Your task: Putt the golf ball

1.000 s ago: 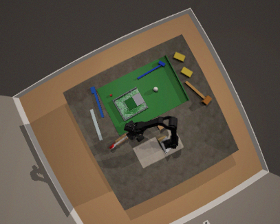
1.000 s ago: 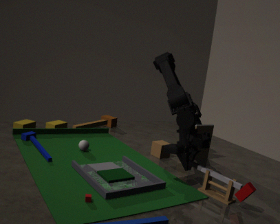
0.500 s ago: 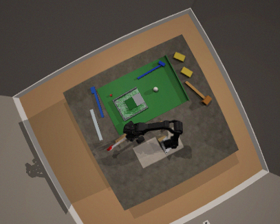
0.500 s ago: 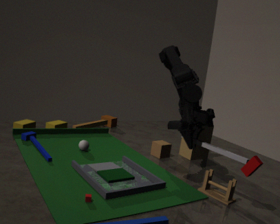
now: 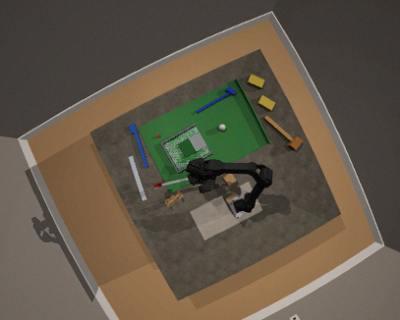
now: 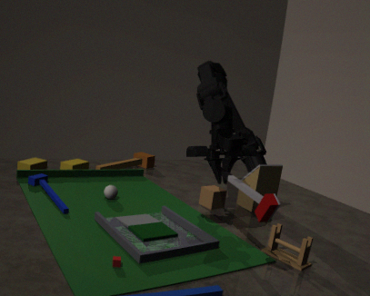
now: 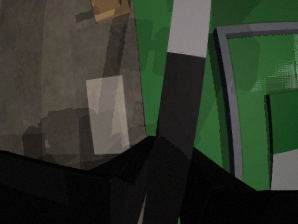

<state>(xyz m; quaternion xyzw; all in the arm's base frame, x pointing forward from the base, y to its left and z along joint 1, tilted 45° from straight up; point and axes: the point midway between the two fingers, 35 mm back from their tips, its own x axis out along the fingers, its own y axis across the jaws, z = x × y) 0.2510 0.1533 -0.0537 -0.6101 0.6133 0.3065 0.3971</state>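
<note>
My gripper tip is 1 cm short of the red putter, 11 cm to the right of it and 2 cm below it. From my gripper tip the other things lie so: white golf ball 23 cm ahead, 26 cm to the right, 11 cm below; then green mat 22 cm ahead, 13 cm to the right, 13 cm below; then tan block 10 cm behind, 18 cm to the right, 10 cm below.
</note>
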